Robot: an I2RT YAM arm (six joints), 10 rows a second.
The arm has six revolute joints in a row. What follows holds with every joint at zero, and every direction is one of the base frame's. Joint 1 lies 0.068 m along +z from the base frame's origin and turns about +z. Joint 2 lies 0.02 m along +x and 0.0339 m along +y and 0.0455 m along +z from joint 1 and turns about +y. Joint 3 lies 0.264 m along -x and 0.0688 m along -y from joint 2 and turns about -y. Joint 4 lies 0.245 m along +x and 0.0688 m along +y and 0.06 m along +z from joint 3 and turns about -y. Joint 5 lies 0.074 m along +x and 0.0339 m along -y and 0.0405 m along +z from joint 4 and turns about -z. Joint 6 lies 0.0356 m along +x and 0.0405 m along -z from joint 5 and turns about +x. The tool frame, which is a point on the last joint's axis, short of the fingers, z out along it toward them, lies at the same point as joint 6; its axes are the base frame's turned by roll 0, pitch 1.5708 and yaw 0 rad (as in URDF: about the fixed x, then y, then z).
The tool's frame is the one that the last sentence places.
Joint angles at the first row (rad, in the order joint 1, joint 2, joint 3, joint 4, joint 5, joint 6):
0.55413 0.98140 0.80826 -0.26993 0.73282 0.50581
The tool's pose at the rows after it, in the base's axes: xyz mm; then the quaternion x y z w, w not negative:
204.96 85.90 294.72 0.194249 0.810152 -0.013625 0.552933
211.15 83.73 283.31 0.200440 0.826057 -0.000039 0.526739
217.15 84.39 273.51 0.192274 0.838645 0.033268 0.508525
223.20 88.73 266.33 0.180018 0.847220 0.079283 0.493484
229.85 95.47 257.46 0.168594 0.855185 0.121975 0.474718
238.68 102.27 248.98 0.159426 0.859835 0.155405 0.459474
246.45 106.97 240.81 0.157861 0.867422 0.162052 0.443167
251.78 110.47 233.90 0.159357 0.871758 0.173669 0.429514
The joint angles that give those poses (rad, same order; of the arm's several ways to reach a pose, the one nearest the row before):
0.49860 1.01693 0.80708 -0.31594 0.68664 0.56319
0.46880 1.04628 0.79673 -0.32941 0.62072 0.60129
0.44720 1.06985 0.77666 -0.29527 0.52405 0.61298
0.43867 1.09682 0.76245 -0.24520 0.41863 0.62872
0.43930 1.13655 0.75125 -0.19484 0.32454 0.65217
0.43874 1.18824 0.74792 -0.13779 0.24999 0.66952
0.43872 1.23999 0.75741 -0.12232 0.22231 0.68184
0.43820 1.27719 0.76010 -0.10338 0.19219 0.70070

